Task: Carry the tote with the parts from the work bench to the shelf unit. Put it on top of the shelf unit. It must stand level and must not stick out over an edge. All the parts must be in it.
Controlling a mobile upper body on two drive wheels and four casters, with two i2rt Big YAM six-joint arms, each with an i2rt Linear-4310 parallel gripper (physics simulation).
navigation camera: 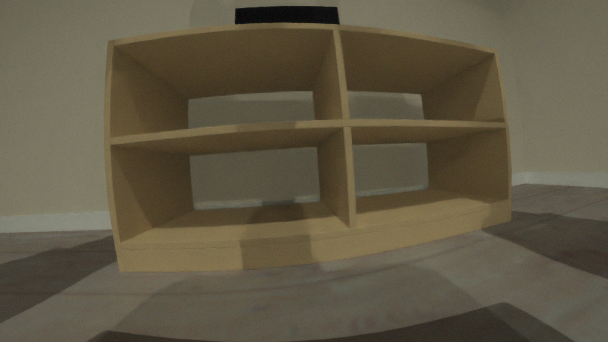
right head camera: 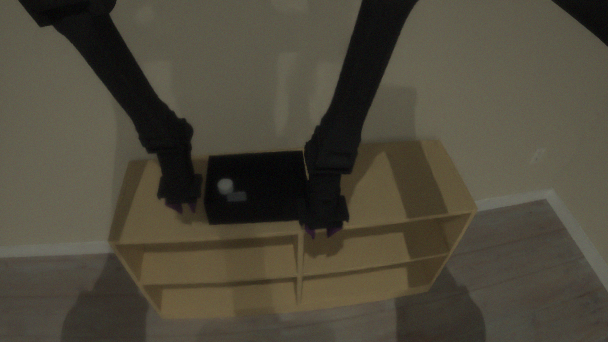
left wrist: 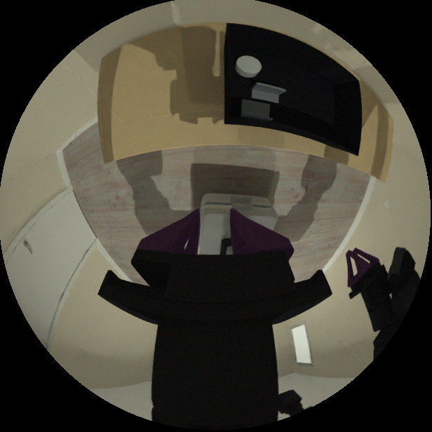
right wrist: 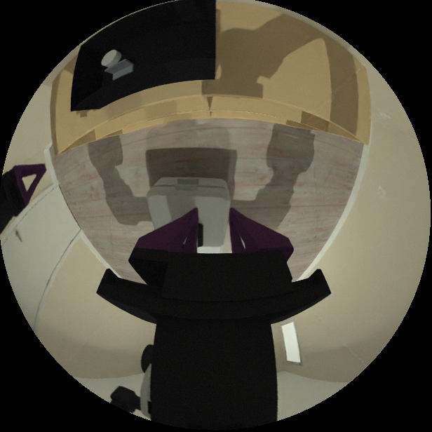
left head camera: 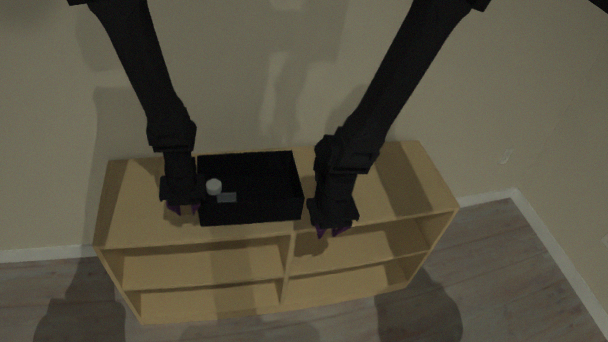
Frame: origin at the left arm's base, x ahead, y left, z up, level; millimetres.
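Seen in the pictures: left gripper, fingertip midpoint: point(right head camera: 187, 211) point(left head camera: 186, 213); right gripper, fingertip midpoint: point(right head camera: 320, 236) point(left head camera: 325, 235).
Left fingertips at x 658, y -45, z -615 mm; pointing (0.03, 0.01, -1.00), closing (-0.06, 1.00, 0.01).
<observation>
A point is followed by its place in that frame.
The black tote point(left head camera: 260, 212) {x 767, y -234, z -751 mm} point(right head camera: 260, 212) {x 766, y -215, z -752 mm} point(left wrist: 310, 102) point(right wrist: 165, 67) point(navigation camera: 287, 15) {x 765, y -207, z -735 mm} rests level on top of the tan shelf unit point(left head camera: 135, 205) {x 840, y 159, z -800 mm} point(right head camera: 145, 215) {x 791, y 164, z -800 mm} point(left wrist: 142, 110) point(right wrist: 300, 70) point(navigation camera: 341, 75) {x 734, y -332, z -952 mm}, left of its middle divider, inside the visible edges. A white round part point(left head camera: 214, 186) {x 892, y -98, z -773 mm} point(right head camera: 225, 186) {x 890, y -98, z -773 mm} point(left wrist: 248, 66) point(right wrist: 111, 58) and a grey angled part point(left head camera: 227, 197) {x 847, y -139, z -774 mm} point(right head camera: 237, 196) {x 846, y -140, z -772 mm} point(left wrist: 268, 93) point(right wrist: 120, 69) lie in it; its dark inside may hide more. My left gripper point(left head camera: 187, 212) {x 658, y -45, z -615 mm} point(right head camera: 187, 210) {x 658, y -45, z -615 mm} point(left wrist: 214, 213) is slightly open, empty, left of the tote. My right gripper point(left head camera: 327, 234) {x 578, y -365, z -610 mm} point(right head camera: 321, 235) {x 578, y -365, z -610 mm} point(right wrist: 213, 212) is slightly open, empty, right of it.
A wall point(left head camera: 40, 150) {x 1043, y 564, z -737 mm} point(navigation camera: 55, 125) {x 988, y 1058, z -858 mm} stands behind the shelf unit, and another wall point(left head camera: 550, 125) {x 1319, y -1905, z -792 mm} stands at the right. The grey robot base point(left wrist: 215, 220) point(right wrist: 170, 195) stands on the wood floor in front of the unit. A pale door point(left wrist: 45, 260) shows at the left in the left wrist view.
</observation>
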